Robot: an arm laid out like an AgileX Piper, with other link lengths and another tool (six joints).
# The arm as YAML. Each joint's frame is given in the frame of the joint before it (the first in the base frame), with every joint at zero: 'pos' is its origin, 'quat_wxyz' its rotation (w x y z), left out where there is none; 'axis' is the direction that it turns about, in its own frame. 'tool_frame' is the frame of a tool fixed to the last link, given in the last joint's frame.
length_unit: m
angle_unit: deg
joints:
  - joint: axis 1
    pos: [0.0, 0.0, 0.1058]
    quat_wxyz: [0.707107, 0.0, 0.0, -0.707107]
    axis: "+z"
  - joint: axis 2
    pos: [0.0, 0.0, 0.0]
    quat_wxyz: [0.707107, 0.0, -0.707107, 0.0]
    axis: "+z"
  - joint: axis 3
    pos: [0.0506, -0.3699, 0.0]
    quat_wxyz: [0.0, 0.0, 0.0, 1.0]
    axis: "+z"
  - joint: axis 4
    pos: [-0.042, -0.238, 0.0]
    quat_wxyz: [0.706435, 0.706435, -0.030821, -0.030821]
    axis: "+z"
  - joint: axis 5
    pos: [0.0, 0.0, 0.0]
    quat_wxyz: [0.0, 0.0, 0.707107, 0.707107]
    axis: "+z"
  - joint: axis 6
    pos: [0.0, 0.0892, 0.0]
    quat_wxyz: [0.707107, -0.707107, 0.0, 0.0]
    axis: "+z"
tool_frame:
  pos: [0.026, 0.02, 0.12]
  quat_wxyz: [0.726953, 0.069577, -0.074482, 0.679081]
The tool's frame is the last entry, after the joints.
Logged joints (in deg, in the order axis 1, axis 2, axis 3, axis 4, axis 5, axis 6), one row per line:
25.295, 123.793, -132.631, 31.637, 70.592, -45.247
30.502, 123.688, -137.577, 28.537, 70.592, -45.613
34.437, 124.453, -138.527, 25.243, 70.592, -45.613
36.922, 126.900, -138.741, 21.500, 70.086, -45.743
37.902, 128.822, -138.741, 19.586, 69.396, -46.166
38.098, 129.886, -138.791, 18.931, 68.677, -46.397
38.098, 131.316, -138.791, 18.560, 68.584, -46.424
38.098, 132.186, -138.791, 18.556, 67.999, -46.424
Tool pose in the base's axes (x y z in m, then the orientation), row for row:
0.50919, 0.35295, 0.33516, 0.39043, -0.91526, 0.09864, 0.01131
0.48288, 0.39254, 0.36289, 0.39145, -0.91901, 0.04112, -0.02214
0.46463, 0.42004, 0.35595, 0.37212, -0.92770, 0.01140, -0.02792
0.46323, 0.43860, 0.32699, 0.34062, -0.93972, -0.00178, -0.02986
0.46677, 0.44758, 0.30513, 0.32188, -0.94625, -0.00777, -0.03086
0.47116, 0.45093, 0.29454, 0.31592, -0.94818, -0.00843, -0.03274
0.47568, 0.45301, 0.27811, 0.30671, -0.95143, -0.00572, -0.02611
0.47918, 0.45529, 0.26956, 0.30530, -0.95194, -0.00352, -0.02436
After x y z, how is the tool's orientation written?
As a quaternion, w x y z.
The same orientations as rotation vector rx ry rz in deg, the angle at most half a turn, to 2 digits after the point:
-133.26, 14.36, 1.65
-133.74, 5.98, -3.22
-136.24, 1.67, -4.10
-140.10, -0.27, -4.45
-142.37, -1.17, -4.64
-143.08, -1.27, -4.94
-144.22, -0.87, -3.96
-144.40, -0.53, -3.70

